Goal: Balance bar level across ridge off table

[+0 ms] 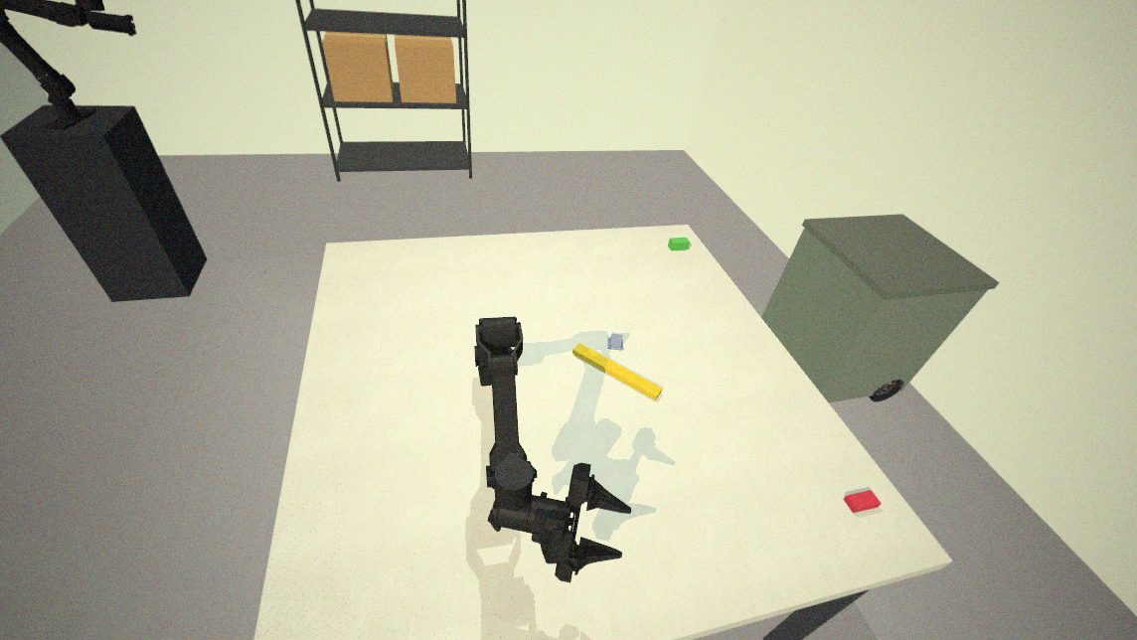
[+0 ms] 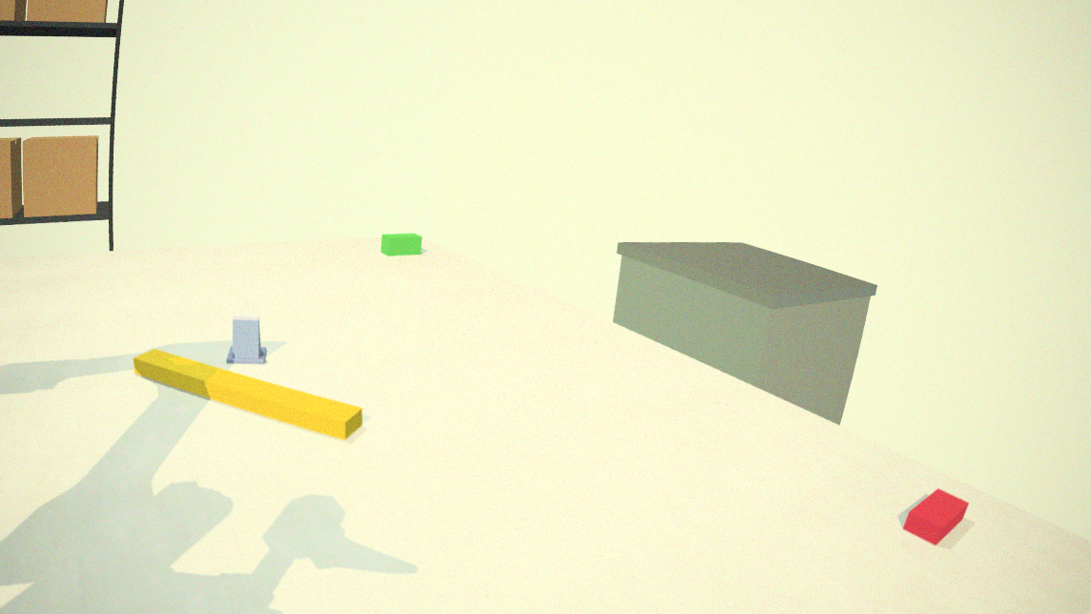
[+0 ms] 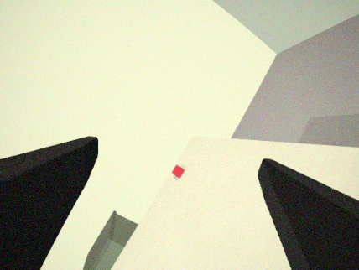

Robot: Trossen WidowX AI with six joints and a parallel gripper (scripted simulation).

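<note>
Right now the yellow bar is 490 mm to the left of my gripper tip, 190 mm below it and 180 mm ahead of it. Round my gripper tip: green block: 1030 mm to the left, 600 mm ahead, 180 mm below; then red block: 600 mm ahead, 190 mm below, 30 mm to the left.
</note>
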